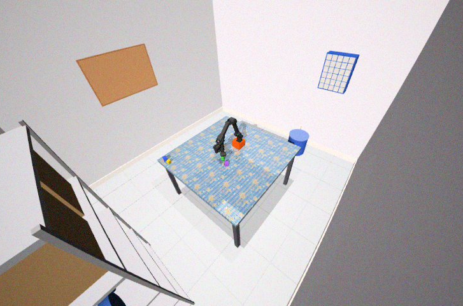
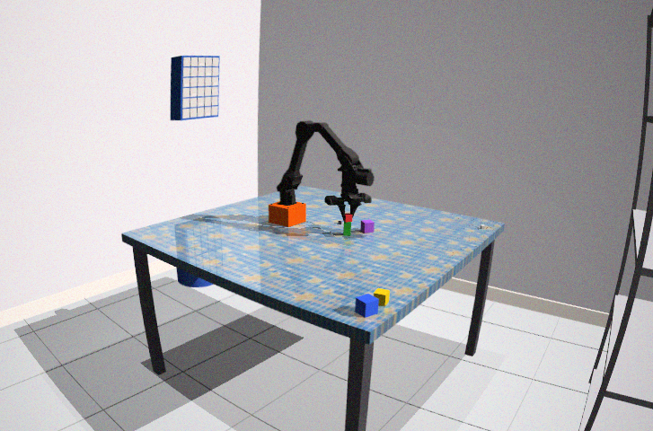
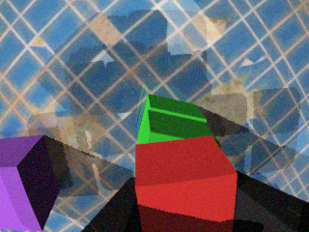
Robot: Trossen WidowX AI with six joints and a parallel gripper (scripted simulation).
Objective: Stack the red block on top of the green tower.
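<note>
Now: gripper tip 10 mm below the red block. Round my gripper tip: yellow block (510 mm to the right, 430 mm ahead, 50 mm below); then purple block (90 mm to the left, 40 mm below, 40 mm ahead); then small grey piece (120 mm to the left, 110 mm behind, 60 mm below).
</note>
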